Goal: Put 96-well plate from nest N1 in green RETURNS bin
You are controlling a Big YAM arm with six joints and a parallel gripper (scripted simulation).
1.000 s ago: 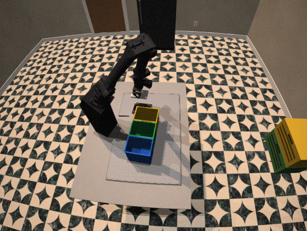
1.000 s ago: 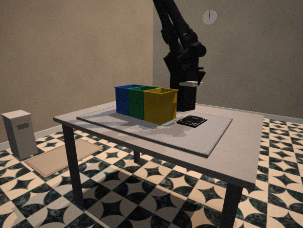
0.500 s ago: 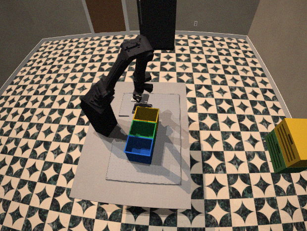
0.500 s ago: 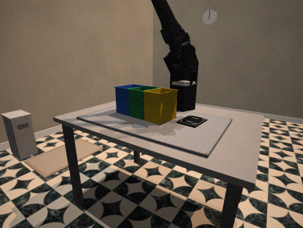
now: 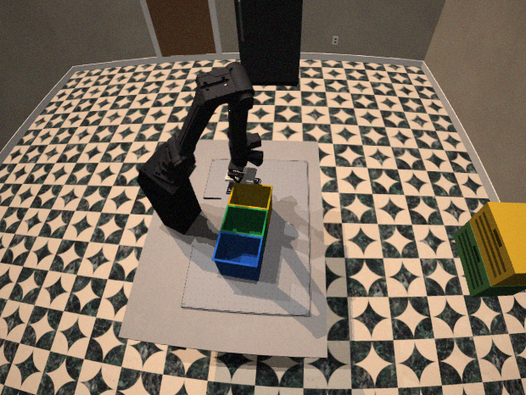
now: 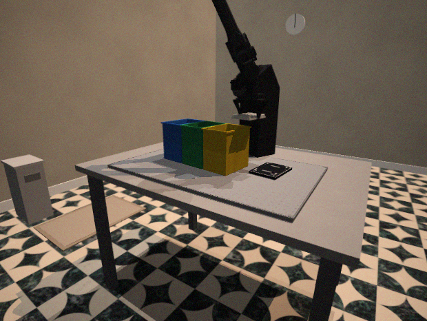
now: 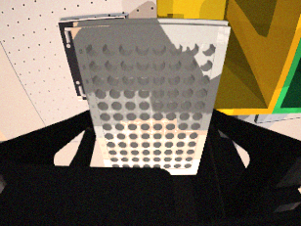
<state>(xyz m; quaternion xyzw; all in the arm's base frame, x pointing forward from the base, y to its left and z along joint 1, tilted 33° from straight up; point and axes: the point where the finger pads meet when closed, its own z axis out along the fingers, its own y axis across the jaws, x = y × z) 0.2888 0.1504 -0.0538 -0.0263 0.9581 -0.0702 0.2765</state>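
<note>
My hand is 6 cm short of the green bin, 20 cm to the left of it and 14 cm above it. Also, from my hand: white 96-well plate right at my hand; then black plate nest 3 cm behind, 10 cm to the left, 22 cm below; then yellow bin 6 cm ahead, 7 cm to the right, 14 cm below.
</note>
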